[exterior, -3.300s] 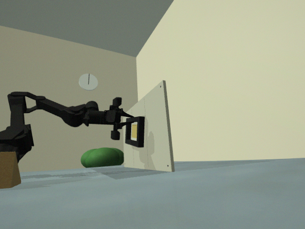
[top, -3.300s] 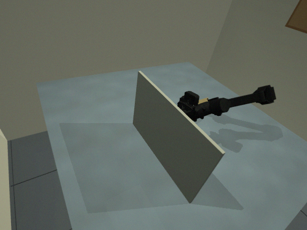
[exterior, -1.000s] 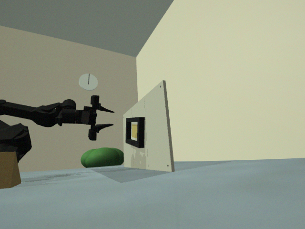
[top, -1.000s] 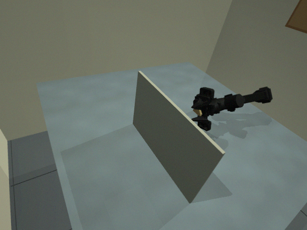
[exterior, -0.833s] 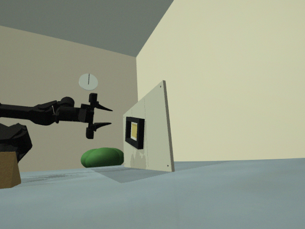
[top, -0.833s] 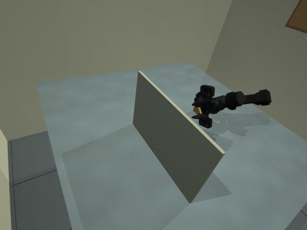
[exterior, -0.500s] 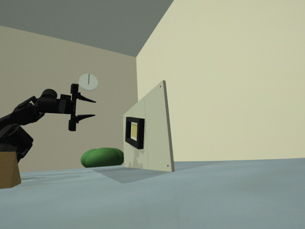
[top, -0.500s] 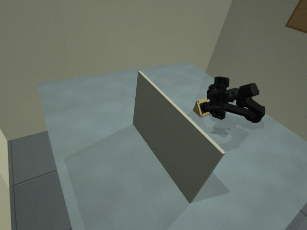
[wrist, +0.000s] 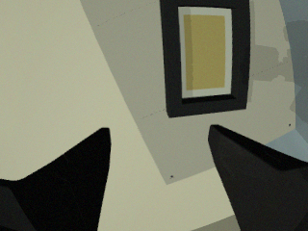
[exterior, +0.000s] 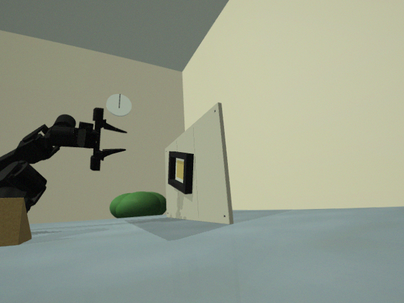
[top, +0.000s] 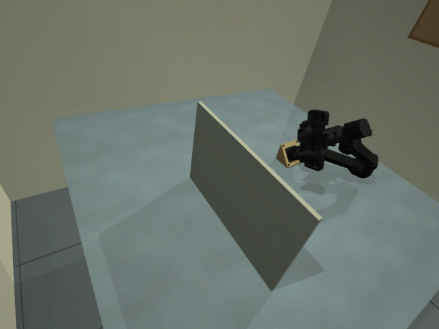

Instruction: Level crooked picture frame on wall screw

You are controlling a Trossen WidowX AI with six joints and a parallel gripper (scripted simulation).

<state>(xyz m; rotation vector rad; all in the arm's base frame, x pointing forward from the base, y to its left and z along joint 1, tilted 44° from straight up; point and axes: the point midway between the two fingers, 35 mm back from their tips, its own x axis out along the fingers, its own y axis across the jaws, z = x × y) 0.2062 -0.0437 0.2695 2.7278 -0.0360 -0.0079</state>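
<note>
Right now the picture frame is 190 mm ahead of my gripper tip, 10 mm to the left of it and 90 mm below it. Round my gripper tip: wall panel 200 mm ahead, 10 mm to the right, 100 mm below.
</note>
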